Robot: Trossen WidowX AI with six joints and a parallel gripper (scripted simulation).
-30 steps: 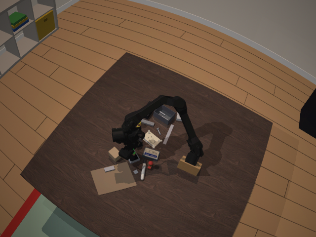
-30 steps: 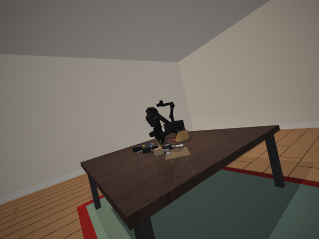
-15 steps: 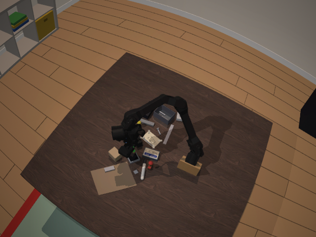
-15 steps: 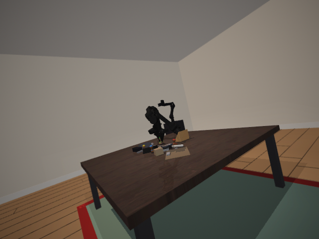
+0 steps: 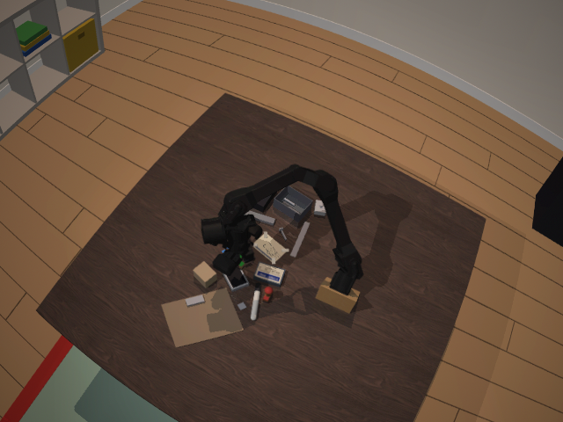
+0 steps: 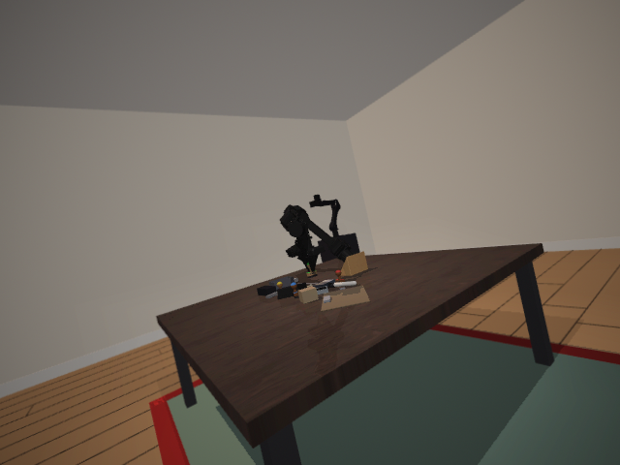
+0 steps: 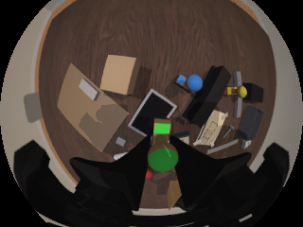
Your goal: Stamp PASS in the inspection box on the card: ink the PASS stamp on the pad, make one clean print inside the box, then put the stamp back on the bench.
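Now: the cream card 150 mm to the right of my gripper tip, 90 mm below it and 40 mm behind it. Round my gripper tip: green-knobbed stamp right at my gripper tip; then dark ink pad 90 mm below, 10 mm to the left; then blue stamp 70 mm below, 70 mm ahead, 50 mm to the right.
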